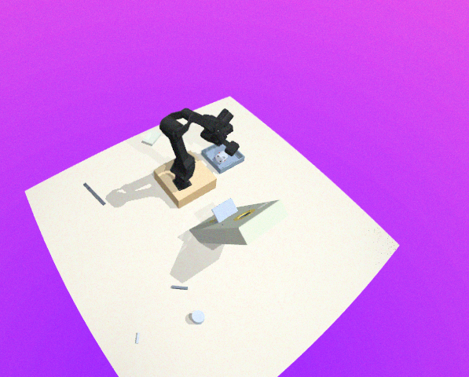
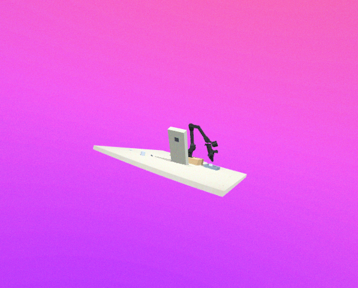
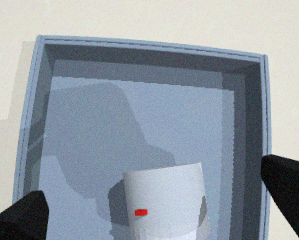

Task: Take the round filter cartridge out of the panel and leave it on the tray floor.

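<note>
The round filter cartridge is 50 mm below my gripper tip, 20 mm to the right of it and 10 mm ahead of it. The rest, counted from my gripper tip: blue tray: 70 mm below, 10 mm to the left; then short bar: 510 mm to the right, 460 mm ahead, 70 mm below; then grey service panel: 410 mm ahead, 240 mm to the right, 100 mm above.
</note>
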